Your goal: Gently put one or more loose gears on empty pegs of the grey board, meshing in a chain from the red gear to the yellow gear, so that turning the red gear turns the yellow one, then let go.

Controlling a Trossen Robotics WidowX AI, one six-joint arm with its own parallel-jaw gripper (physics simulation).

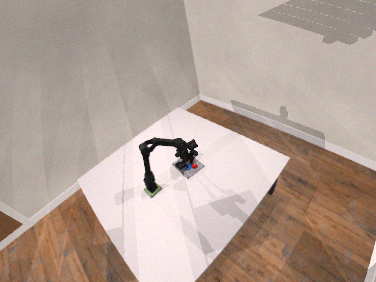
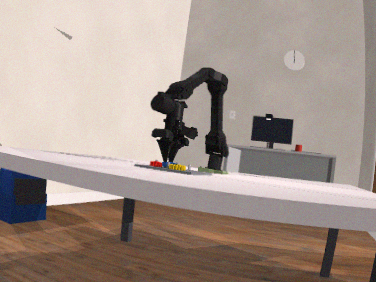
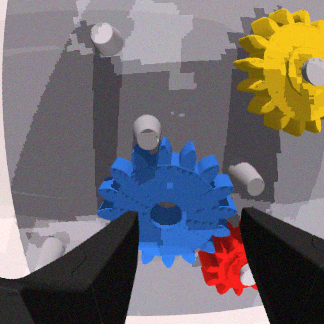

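Where they show: gripper, between the fingertips: [image 1: 189,165] [image 2: 167,162] [image 3: 190,220]; arm's base, origin of its link: [image 1: 152,188] [image 2: 213,169].
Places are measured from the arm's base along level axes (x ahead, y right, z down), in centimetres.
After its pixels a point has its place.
Observation:
The grey board [image 1: 189,175] {x 24.7, y 15.1, z 0.5 cm} [image 2: 201,173] {x 34.5, y -3.0, z 0.8 cm} [image 3: 55,150] {x 26.0, y 6.7, z 0.5 cm} lies on the table. A blue gear [image 1: 188,167] {x 29.3, y 10.5, z -1.2 cm} [image 2: 167,164] [image 3: 185,187] {x 31.0, y 8.4, z -1.4 cm} lies on it, with no peg showing in its hole; its teeth come close to the middle peg [image 3: 147,132] {x 30.0, y 6.2, z -1.6 cm} and the red gear. The red gear [image 1: 195,166] {x 33.1, y 14.4, z -1.0 cm} [image 2: 156,164] {x 35.2, y 12.4, z -0.2 cm} [image 3: 222,265] {x 32.3, y 12.7, z -1.0 cm} is on a peg, partly hidden by the right finger. The yellow gear [image 2: 178,168] {x 38.8, y 3.6, z 0.0 cm} [image 3: 280,70] {x 35.2, y 4.6, z -1.0 cm} is on a peg. Bare pegs stand at the upper left [image 3: 106,39] {x 29.1, y 3.0, z -1.6 cm}, right [image 3: 247,179] {x 33.3, y 8.5, z -1.5 cm} and lower left [image 3: 51,250] {x 24.7, y 11.0, z -0.5 cm}. My gripper [image 2: 167,161] {x 31.0, y 9.9, z -1.2 cm} [image 3: 190,220] {x 31.0, y 9.9, z -1.2 cm} is partly open over the blue gear, holding nothing.
The white table [image 1: 150,240] {x -27.2, y 27.2, z 1.3 cm} [image 2: 280,197] {x 84.3, y -29.3, z 1.3 cm} surrounds the board. The arm's green base plate [image 1: 154,191] {x -1.2, y 3.5, z -0.4 cm} [image 2: 212,170] {x 5.1, y -0.6, z 0.3 cm} is beside the board. A desk with a monitor [image 2: 272,131] and a red cup [image 2: 298,148] stands in the background.

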